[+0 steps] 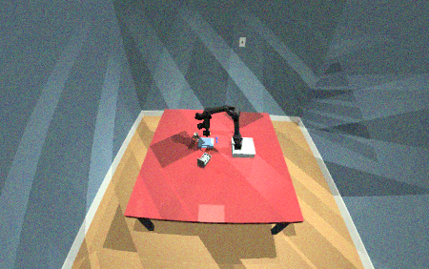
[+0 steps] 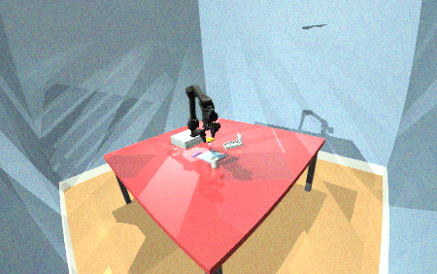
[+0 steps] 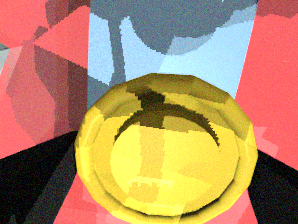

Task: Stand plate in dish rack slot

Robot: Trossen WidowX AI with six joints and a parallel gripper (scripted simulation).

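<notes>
My gripper tip is now 220 mm to the right of the dish rack, 90 mm above it and 30 mm past it. The rest, counted from my gripper tip: yellow plate (10 mm above); light blue mat (110 mm below, 10 mm ahead); blue spoon (110 mm below, 90 mm behind, 60 mm to the right).
</notes>
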